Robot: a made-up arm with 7 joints. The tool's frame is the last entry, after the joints. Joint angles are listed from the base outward. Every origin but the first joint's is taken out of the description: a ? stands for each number. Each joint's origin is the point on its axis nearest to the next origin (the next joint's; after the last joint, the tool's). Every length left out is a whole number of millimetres.
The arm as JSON. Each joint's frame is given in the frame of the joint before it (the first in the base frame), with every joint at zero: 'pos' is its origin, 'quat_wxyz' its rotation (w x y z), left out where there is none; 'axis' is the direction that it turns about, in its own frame. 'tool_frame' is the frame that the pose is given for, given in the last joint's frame.
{
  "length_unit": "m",
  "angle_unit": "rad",
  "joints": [
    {
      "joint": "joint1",
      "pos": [
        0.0,
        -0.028,
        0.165
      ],
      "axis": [
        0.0,
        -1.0,
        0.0
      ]
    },
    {
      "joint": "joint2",
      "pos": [
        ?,
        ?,
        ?
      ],
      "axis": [
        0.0,
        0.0,
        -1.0
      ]
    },
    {
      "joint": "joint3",
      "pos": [
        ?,
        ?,
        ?
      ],
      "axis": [
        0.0,
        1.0,
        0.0
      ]
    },
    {
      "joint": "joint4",
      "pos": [
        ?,
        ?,
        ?
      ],
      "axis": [
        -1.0,
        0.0,
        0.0
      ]
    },
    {
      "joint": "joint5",
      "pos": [
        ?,
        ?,
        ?
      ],
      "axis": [
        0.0,
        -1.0,
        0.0
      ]
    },
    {
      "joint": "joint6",
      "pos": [
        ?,
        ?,
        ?
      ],
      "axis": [
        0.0,
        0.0,
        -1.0
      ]
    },
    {
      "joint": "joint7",
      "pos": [
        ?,
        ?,
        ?
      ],
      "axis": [
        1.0,
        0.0,
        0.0
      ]
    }
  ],
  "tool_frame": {
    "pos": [
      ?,
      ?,
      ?
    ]
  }
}
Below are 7 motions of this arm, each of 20 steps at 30 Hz.
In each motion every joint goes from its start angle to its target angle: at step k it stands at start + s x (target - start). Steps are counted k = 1, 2, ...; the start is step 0. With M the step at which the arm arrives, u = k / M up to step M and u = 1 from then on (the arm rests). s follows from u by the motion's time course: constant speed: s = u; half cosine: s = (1 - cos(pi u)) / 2; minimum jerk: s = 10 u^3 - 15 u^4 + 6 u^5.
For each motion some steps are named. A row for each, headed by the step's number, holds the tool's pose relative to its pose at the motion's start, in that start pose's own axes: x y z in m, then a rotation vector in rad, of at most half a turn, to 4 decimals.
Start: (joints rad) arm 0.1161 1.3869 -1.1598 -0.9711 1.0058 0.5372 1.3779
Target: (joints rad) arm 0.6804 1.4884 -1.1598 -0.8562 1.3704 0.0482 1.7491
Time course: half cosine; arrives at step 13
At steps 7, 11, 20:
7: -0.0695 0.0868 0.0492 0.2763 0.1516 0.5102
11: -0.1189 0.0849 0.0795 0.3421 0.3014 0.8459
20: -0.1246 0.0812 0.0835 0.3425 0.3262 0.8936

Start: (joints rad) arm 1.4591 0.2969 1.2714 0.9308 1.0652 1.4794 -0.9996
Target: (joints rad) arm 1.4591 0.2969 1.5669 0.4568 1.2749 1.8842 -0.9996
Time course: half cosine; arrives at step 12
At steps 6, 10, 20:
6: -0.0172 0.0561 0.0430 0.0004 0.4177 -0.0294
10: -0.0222 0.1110 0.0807 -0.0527 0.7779 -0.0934
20: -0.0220 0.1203 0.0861 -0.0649 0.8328 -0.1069

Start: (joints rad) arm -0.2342 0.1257 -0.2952 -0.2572 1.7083 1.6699 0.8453
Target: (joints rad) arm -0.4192 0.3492 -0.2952 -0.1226 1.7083 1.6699 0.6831
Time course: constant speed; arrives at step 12
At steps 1, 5, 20:
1: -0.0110 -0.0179 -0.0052 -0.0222 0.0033 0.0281
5: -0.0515 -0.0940 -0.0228 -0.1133 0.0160 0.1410
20: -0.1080 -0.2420 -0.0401 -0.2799 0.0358 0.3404

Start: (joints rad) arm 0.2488 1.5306 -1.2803 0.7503 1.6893 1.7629 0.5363
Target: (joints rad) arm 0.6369 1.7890 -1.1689 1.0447 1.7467 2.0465 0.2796
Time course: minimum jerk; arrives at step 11
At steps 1, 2, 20:
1: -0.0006 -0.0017 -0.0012 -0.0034 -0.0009 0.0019
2: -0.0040 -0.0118 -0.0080 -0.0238 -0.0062 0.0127
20: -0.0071 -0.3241 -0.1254 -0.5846 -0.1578 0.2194

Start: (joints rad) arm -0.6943 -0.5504 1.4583 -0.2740 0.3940 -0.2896 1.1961
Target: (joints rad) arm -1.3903 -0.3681 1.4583 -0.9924 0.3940 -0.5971 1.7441
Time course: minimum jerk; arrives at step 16
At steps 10, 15, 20:
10: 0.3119 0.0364 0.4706 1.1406 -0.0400 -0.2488
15: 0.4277 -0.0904 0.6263 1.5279 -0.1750 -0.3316
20: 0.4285 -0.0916 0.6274 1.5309 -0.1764 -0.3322

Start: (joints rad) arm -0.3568 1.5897 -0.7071 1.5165 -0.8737 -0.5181 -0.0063
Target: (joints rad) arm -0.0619 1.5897 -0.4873 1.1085 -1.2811 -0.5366 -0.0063
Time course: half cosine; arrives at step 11
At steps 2, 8, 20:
2: -0.0167 -0.0008 0.0097 0.0403 0.0326 0.0513
8: -0.1634 -0.0944 0.1220 0.3774 0.3663 0.5612
20: -0.1876 -0.1384 0.1493 0.4422 0.4480 0.6860

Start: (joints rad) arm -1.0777 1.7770 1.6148 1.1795 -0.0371 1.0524 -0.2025
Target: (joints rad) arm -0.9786 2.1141 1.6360 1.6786 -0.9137 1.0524 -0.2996
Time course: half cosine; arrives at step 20
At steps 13, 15, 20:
13: -0.0268 -0.1689 -0.1774 -0.6282 0.1570 0.0473
15: -0.0314 -0.1975 -0.1965 -0.7362 0.1851 0.0468
20: -0.0371 -0.2287 -0.2141 -0.8602 0.2188 0.0431

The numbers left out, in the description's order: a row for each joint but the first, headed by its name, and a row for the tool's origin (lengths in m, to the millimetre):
joint2: 0.064 0.0 0.134
joint3: 0.029 0.032 0.0
joint4: -0.144 0.0 0.338
joint5: 0.0 0.137 0.151
joint6: 0.041 0.0 -0.048
joint7: 0.008 0.036 0.0
tool: 0.0 0.104 -0.217

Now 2 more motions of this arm.
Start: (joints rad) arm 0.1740 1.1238 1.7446 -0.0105 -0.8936 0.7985 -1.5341
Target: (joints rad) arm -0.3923 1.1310 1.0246 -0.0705 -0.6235 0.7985 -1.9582
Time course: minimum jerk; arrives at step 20
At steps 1, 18, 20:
1: -0.0001 0.0001 0.0001 0.0005 0.0002 -0.0002
18: -0.1282 0.0819 0.2001 0.3383 0.4124 -0.2157
20: -0.1292 0.0821 0.2027 0.3400 0.4177 -0.2176

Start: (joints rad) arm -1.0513 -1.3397 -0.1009 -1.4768 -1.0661 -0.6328 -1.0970
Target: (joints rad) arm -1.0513 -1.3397 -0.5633 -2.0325 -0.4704 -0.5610 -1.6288
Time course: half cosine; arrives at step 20
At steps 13, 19, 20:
13: -0.0251 -0.0843 -0.0618 -0.5862 -0.5526 -0.1819
19: -0.0468 -0.1168 -0.0622 -0.7124 -0.7352 -0.3002
20: -0.0475 -0.1176 -0.0622 -0.7147 -0.7392 -0.3032

